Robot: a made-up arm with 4 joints. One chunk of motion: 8 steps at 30 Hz.
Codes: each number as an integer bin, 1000 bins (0 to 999) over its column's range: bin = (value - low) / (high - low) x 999, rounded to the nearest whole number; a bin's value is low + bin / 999 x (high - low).
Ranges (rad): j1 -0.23..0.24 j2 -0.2..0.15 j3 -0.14..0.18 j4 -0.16..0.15
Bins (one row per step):
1: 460 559 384 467
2: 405 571 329 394
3: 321 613 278 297
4: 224 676 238 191
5: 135 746 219 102
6: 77 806 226 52
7: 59 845 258 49
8: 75 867 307 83
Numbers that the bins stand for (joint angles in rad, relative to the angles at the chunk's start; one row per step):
1: -0.0136 -0.0042 -0.0170 -0.0151
2: -0.0395 0.0001 -0.0346 -0.0377
3: -0.0790 0.0148 -0.0510 -0.0678
4: -0.1246 0.0368 -0.0638 -0.1007
5: -0.1665 0.0614 -0.0698 -0.1283
6: -0.1938 0.0824 -0.0676 -0.1439
7: -0.2022 0.0960 -0.0574 -0.1448
8: -0.1947 0.1038 -0.0417 -0.1342

